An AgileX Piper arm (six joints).
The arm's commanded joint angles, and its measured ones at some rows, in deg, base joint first. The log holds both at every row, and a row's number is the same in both.
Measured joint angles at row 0: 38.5, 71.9, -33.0, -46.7, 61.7, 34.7
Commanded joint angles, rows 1 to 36: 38.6, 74.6, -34.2, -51.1, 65.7, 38.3; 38.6, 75.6, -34.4, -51.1, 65.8, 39.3; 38.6, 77.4, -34.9, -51.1, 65.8, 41.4; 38.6, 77.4, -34.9, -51.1, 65.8, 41.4; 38.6, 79.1, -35.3, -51.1, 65.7, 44.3; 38.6, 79.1, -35.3, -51.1, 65.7, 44.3; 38.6, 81.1, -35.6, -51.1, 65.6, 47.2; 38.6, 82.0, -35.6, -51.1, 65.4, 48.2; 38.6, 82.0, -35.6, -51.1, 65.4, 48.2; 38.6, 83.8, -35.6, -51.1, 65.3, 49.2; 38.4, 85.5, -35.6, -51.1, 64.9, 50.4; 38.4, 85.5, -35.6, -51.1, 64.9, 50.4; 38.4, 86.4, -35.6, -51.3, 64.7, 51.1; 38.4, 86.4, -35.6, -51.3, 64.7, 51.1; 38.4, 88.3, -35.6, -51.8, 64.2, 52.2; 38.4, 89.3, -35.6, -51.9, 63.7, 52.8; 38.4, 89.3, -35.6, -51.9, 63.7, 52.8; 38.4, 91.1, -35.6, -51.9, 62.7, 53.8; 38.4, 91.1, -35.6, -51.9, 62.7, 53.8; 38.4, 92.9, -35.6, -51.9, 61.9, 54.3; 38.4, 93.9, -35.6, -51.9, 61.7, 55.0; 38.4, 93.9, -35.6, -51.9, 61.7, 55.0; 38.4, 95.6, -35.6, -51.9, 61.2, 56.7; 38.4, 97.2, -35.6, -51.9, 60.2, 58.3; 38.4, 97.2, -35.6, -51.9, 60.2, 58.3; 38.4, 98.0, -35.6, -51.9, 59.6, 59.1; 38.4, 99.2, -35.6, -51.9, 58.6, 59.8; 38.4, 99.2, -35.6, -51.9, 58.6, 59.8; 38.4, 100.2, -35.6, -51.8, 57.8, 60.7; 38.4, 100.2, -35.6, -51.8, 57.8, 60.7; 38.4, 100.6, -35.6, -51.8, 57.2, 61.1; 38.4, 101.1, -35.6, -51.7, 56.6, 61.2; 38.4, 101.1, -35.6, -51.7, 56.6, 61.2; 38.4, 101.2, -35.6, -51.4, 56.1, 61.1; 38.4, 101.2, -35.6, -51.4, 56.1, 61.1; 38.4, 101.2, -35.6, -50.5, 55.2, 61.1
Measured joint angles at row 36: 38.5, 100.8, -35.4, -49.7, 54.3, 60.4
